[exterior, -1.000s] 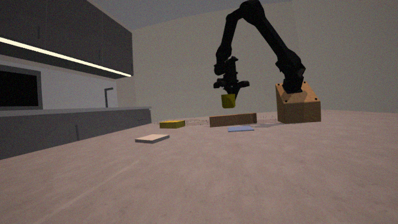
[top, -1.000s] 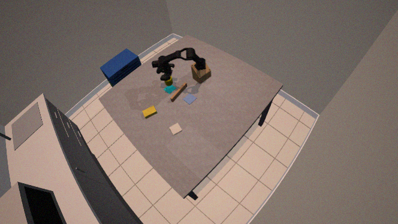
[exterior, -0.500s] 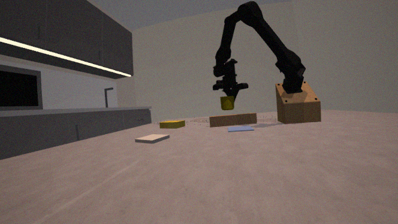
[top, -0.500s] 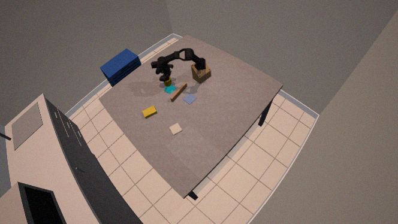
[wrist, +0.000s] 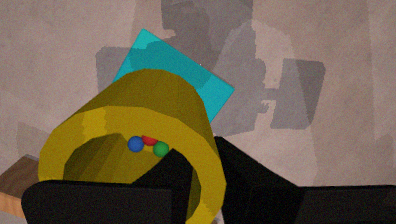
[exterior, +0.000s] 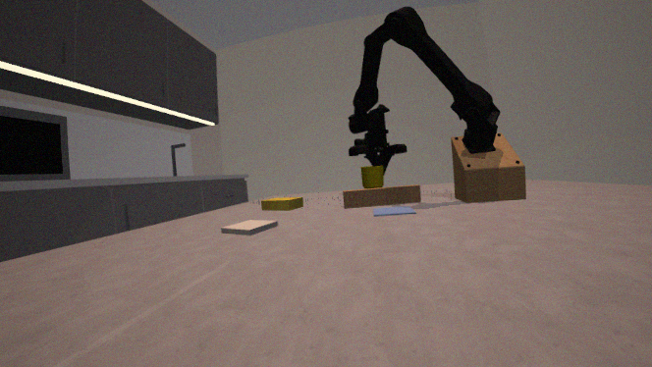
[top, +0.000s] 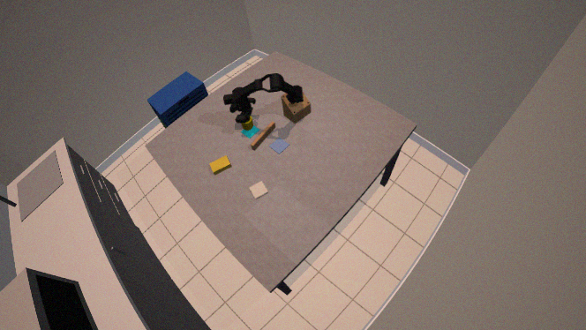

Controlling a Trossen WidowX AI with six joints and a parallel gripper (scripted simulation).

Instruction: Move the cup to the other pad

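Right now my gripper tip is 2 cm short of the teal pad, 2 cm to the right of it and 8 cm above it. Round my gripper tip: blue pad 2 cm behind, 24 cm to the left, 8 cm below; wooden bar 13 cm to the left, 6 cm below; yellow cup 2 cm ahead, 1 cm to the left.
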